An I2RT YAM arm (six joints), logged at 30 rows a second.
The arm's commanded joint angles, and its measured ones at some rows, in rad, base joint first. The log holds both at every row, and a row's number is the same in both.
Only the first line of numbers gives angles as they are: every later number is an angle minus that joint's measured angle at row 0.
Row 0, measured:
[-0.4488 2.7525 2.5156 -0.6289 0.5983 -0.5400]
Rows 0 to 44, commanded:
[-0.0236 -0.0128 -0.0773 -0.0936 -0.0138 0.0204]
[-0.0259 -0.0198 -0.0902 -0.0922 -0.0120 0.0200]
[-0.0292 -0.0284 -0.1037 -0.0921 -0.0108 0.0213]
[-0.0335 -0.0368 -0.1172 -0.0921 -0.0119 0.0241]
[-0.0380 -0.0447 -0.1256 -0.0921 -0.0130 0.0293]
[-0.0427 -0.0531 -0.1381 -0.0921 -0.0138 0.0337]
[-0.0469 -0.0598 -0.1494 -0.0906 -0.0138 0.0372]
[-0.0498 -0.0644 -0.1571 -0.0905 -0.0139 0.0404]
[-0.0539 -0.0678 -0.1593 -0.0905 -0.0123 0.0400]
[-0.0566 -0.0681 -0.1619 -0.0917 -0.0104 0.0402]
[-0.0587 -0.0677 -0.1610 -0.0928 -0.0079 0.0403]
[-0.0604 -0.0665 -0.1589 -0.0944 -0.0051 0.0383]
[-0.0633 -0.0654 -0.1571 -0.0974 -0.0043 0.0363]
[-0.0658 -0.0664 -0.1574 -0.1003 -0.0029 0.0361]
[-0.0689 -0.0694 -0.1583 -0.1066 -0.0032 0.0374]
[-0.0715 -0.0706 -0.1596 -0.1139 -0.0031 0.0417]
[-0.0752 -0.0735 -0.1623 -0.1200 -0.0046 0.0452]
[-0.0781 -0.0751 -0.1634 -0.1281 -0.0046 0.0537]
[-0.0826 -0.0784 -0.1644 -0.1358 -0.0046 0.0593]
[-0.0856 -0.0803 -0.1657 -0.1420 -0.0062 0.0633]
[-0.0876 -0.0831 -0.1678 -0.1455 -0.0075 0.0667]
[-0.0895 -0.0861 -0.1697 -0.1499 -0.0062 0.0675]
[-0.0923 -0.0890 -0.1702 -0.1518 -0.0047 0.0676]
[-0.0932 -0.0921 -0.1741 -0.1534 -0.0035 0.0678]
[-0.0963 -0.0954 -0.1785 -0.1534 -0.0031 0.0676]
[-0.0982 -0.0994 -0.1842 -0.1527 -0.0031 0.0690]
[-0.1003 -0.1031 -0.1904 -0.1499 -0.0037 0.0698]
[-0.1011 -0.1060 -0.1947 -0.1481 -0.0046 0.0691]
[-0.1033 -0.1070 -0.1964 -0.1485 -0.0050 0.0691]
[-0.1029 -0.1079 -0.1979 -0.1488 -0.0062 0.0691]
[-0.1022 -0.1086 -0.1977 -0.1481 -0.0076 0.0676]
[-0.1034 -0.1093 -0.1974 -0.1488 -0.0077 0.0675]
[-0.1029 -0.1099 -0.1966 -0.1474 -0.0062 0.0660]
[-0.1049 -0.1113 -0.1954 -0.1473 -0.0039 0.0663]
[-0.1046 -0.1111 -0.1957 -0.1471 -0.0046 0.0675]
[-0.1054 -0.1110 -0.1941 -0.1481 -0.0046 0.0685]
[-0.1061 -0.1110 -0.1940 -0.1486 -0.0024 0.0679]
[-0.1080 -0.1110 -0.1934 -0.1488 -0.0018 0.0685]
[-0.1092 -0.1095 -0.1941 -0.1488 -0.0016 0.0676]
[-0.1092 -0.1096 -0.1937 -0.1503 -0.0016 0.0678]
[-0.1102 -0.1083 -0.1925 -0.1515 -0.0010 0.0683]
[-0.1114 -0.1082 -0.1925 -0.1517 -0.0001 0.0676]
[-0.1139 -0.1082 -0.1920 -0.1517 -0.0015 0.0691]
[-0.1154 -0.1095 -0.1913 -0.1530 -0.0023 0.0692]
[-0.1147 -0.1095 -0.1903 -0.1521 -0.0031 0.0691]
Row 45, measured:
[-0.0958 -0.1106 -0.1670 -0.0621 0.0058 0.0450]
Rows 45 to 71, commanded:
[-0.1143 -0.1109 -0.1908 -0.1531 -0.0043 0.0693]
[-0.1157 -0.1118 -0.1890 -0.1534 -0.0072 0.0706]
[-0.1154 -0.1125 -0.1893 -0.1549 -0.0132 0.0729]
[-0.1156 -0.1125 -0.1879 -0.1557 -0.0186 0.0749]
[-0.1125 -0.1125 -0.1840 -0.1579 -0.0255 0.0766]
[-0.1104 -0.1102 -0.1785 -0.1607 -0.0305 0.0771]
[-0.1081 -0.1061 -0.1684 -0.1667 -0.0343 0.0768]
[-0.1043 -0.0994 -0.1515 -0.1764 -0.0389 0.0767]
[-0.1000 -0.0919 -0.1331 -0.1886 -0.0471 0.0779]
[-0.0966 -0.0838 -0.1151 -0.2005 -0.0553 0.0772]
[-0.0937 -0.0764 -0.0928 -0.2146 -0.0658 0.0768]
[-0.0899 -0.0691 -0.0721 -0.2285 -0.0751 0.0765]
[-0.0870 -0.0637 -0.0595 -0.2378 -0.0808 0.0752]
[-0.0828 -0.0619 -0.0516 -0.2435 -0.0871 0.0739]
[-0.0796 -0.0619 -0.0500 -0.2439 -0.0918 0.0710]
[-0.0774 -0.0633 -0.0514 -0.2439 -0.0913 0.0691]
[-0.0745 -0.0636 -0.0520 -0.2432 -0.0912 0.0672]
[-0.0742 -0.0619 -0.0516 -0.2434 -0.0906 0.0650]
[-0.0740 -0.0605 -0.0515 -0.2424 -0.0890 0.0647]
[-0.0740 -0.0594 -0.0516 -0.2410 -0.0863 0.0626]
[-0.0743 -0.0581 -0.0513 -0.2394 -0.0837 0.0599]
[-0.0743 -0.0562 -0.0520 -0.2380 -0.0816 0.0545]
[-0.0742 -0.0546 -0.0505 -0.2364 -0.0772 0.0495]
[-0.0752 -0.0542 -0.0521 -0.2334 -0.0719 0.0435]
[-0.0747 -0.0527 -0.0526 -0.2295 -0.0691 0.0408]
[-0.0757 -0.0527 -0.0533 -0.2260 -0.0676 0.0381]
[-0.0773 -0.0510 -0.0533 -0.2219 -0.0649 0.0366]
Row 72, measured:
[-0.0732 -0.0923 -0.0797 -0.2006 -0.0660 0.0565]
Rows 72 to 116, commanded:
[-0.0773 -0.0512 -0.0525 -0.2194 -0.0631 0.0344]
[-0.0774 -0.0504 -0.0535 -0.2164 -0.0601 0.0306]
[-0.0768 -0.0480 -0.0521 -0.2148 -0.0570 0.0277]
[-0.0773 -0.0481 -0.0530 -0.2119 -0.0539 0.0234]
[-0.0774 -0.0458 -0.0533 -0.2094 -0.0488 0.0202]
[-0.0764 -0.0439 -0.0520 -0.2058 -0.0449 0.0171]
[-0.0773 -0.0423 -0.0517 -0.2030 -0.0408 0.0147]
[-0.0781 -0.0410 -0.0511 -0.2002 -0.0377 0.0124]
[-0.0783 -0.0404 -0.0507 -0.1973 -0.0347 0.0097]
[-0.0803 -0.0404 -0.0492 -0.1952 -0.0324 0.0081]
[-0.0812 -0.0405 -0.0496 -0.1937 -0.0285 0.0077]
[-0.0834 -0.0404 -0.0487 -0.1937 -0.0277 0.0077]
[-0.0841 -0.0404 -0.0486 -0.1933 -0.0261 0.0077]
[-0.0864 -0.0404 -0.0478 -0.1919 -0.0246 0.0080]
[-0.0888 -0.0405 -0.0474 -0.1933 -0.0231 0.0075]
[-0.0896 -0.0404 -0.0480 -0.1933 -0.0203 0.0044]
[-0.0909 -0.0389 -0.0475 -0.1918 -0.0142 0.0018]
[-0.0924 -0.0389 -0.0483 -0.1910 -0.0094 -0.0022]
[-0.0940 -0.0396 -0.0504 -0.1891 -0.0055 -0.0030]
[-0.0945 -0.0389 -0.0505 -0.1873 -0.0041 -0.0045]
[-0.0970 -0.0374 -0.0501 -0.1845 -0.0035 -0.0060]
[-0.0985 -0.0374 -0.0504 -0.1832 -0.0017 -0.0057]
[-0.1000 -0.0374 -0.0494 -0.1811 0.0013 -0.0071]
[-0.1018 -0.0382 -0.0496 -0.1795 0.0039 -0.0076]
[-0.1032 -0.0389 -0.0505 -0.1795 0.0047 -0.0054]
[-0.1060 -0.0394 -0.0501 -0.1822 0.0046 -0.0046]
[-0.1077 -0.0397 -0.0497 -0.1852 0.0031 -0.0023]
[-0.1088 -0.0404 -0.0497 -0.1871 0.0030 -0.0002]
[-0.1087 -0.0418 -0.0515 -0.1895 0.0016 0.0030]
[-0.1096 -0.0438 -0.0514 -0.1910 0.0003 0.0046]
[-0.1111 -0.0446 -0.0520 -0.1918 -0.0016 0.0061]
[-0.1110 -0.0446 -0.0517 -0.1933 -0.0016 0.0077]
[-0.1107 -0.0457 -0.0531 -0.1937 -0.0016 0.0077]
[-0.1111 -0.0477 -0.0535 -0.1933 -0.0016 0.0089]
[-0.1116 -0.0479 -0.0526 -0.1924 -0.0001 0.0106]
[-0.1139 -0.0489 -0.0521 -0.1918 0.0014 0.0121]
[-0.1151 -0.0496 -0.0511 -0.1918 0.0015 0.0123]
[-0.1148 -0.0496 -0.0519 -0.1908 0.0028 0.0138]
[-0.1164 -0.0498 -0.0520 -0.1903 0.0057 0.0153]
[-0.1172 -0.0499 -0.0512 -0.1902 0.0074 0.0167]
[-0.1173 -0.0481 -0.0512 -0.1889 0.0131 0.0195]
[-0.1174 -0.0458 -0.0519 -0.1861 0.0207 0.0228]
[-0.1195 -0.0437 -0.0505 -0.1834 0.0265 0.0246]
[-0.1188 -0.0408 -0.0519 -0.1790 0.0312 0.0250]
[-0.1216 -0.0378 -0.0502 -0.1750 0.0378 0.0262]
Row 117, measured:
[-0.1091 -0.0709 -0.0682 -0.1636 0.0100 0.0077]
